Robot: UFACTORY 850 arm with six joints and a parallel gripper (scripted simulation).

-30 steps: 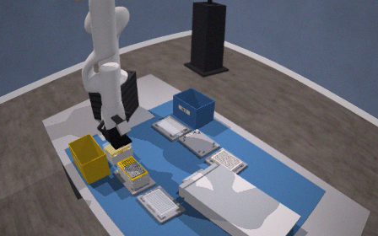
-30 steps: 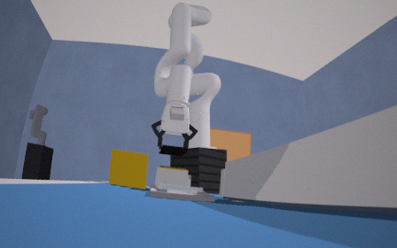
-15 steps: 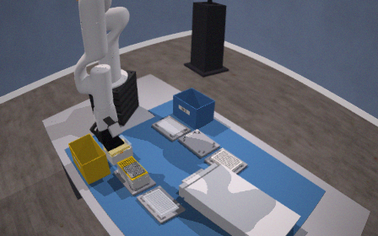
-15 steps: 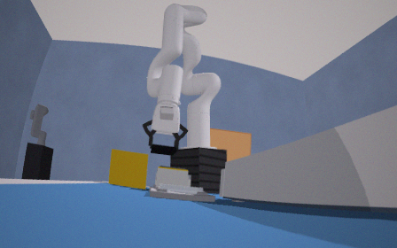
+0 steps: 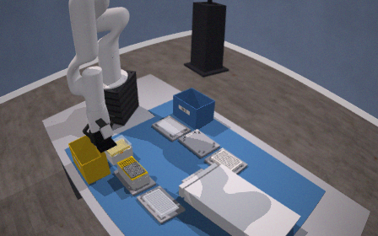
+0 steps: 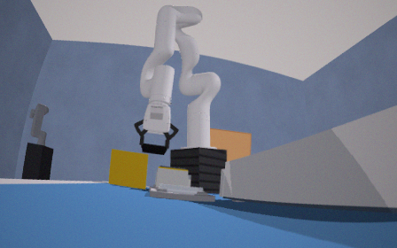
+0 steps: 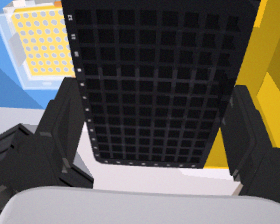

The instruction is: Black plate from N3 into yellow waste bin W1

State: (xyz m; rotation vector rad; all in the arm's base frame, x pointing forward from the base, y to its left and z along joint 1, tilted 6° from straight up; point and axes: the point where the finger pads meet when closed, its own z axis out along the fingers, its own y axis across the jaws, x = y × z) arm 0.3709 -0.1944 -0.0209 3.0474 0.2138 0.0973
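The yellow waste bin W1 is 120 mm below my hand, 90 mm to the right of it and 20 mm behind it. Also, from my hand: yellow-rimmed tip box (130 mm ahead, 110 mm below, 70 mm to the left); black plate (10 mm below); grey nest (450 mm to the left, 150 mm below, 90 mm ahead).
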